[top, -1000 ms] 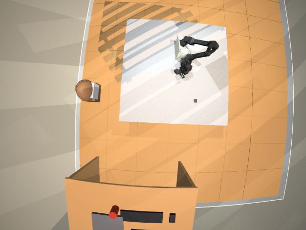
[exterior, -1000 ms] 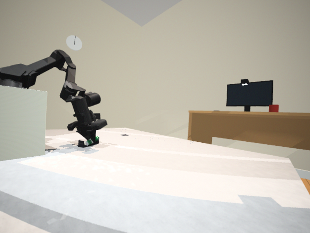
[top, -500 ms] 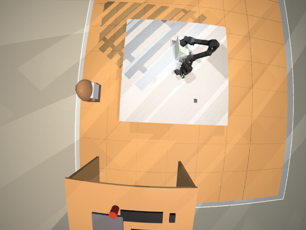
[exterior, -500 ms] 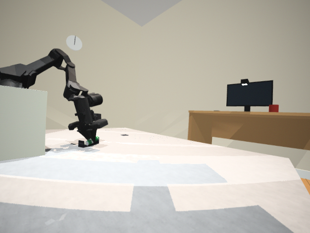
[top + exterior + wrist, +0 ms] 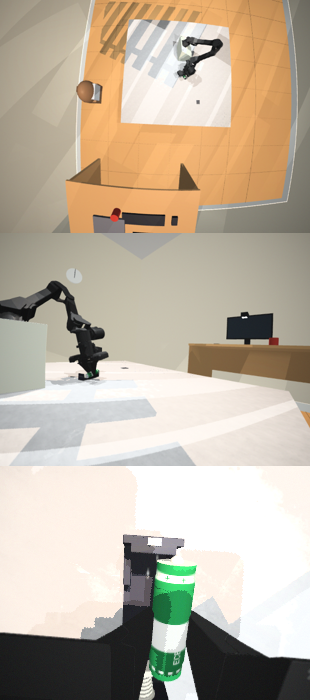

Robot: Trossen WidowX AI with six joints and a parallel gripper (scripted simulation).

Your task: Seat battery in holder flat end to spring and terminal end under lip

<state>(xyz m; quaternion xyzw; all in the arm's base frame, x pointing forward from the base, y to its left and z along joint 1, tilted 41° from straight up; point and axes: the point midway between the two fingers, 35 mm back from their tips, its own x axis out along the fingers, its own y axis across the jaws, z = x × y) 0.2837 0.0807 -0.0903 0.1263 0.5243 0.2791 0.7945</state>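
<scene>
Right now the battery is 1 cm above my gripper tip.
</scene>
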